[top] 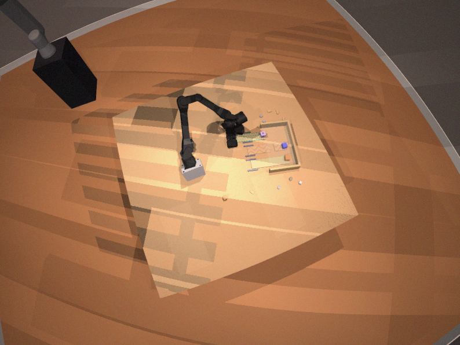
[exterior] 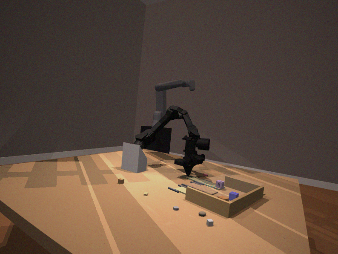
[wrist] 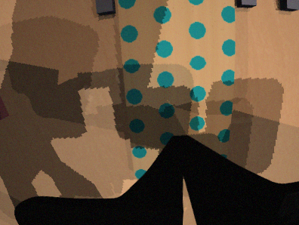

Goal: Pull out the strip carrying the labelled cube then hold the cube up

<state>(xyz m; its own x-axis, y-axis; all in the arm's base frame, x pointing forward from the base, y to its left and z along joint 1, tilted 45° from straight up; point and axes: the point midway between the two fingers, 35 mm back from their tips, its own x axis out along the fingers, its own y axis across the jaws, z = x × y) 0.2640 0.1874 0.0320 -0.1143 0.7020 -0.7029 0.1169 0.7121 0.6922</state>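
My gripper tip is 150 mm short of the zigzag strip and 110 mm to the left of it. The rest, counted from my gripper tip: pink block 120 mm to the left, 50 mm ahead.
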